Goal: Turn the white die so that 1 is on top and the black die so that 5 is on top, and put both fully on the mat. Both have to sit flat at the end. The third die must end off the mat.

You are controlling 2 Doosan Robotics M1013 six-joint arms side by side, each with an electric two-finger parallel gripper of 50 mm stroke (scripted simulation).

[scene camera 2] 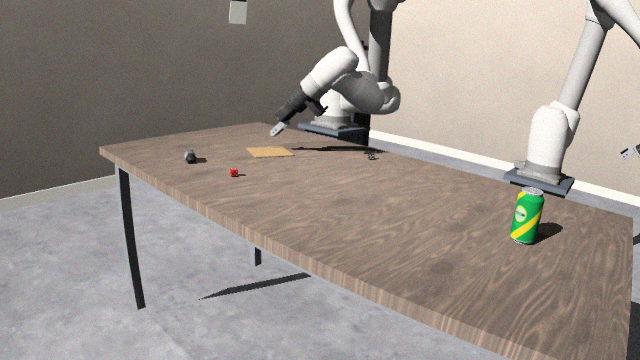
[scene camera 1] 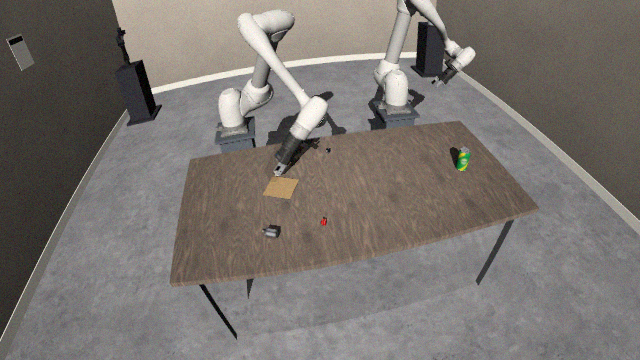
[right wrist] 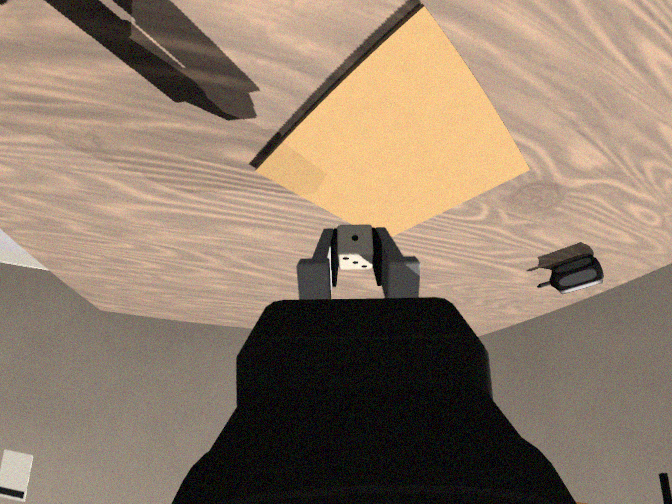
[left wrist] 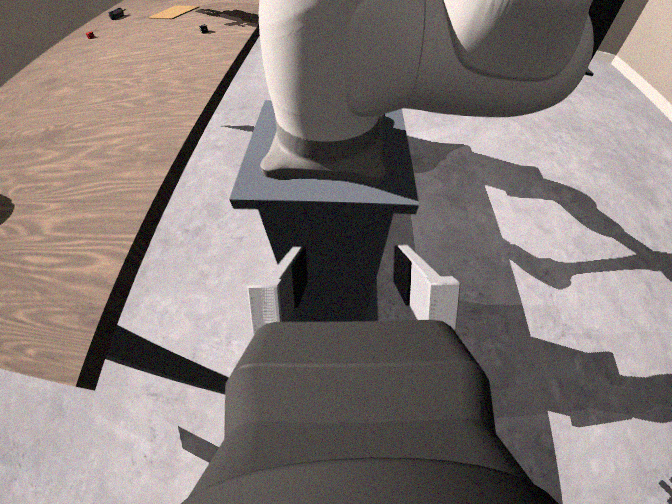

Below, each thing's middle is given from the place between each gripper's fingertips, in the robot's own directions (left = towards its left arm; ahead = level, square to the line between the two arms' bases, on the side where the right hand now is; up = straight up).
Scene:
My right hand is 8 cm above the tan mat (right wrist: 408, 133) and 3 cm short of it. The rest, counted from my right hand: white die (right wrist: 354, 242) (1 cm to the right, 1 cm below).
My left hand is 67 cm short of the white die, 116 cm to the left of it and 9 cm above it. The rest, counted from my left hand: tan mat: 70 cm ahead, 115 cm to the right, 16 cm below.

